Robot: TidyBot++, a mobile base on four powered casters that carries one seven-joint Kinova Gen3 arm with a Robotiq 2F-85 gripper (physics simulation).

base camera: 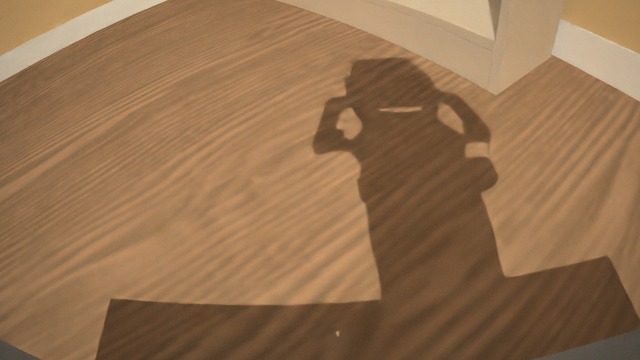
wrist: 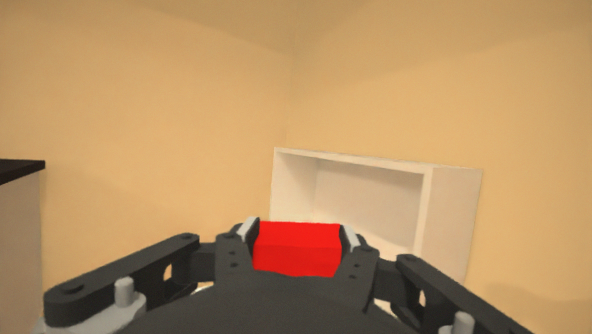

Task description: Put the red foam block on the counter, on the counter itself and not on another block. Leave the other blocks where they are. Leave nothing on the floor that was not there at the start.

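Frame: origin at the arm's base, x ahead, y left, z up, level; centimetres.
Seen in the pictures: gripper, between the fingertips: (wrist: 298, 235).
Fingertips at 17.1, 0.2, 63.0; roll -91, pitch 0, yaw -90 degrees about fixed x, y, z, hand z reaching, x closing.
A point is followed by its place in that frame, as x, y, z.
The red foam block (wrist: 298, 248) {15.1, 0.2, 63.0} is between the two fingertips of my gripper (wrist: 298, 235) {17.1, 0.2, 63.1} at the lower middle of the wrist view. The gripper is shut on it, with a pad against each side. The gripper faces the walls, roughly level. At the left edge of the wrist view, a dark top (wrist: 20, 169) {86.6, 107.7, 50.6} sits on a pale cabinet side; it may be the counter, and no blocks show on the part in view. The base camera view shows the arm's shadow on the floor (base camera: 200, 200) {41.9, 17.9, -39.6}, but not the gripper or the block.
A white open-fronted shelf unit (wrist: 450, 220) {68.1, -39.5, 52.3} (base camera: 525, 45) {66.4, -37.0, -31.8} stands against the wall, right of the room corner in the wrist view and at the top right in the base camera view. White baseboards (base camera: 595, 50) {70.5, -59.0, -33.8} run along the yellow walls (wrist: 150, 100) {137.5, 89.5, 85.9}.
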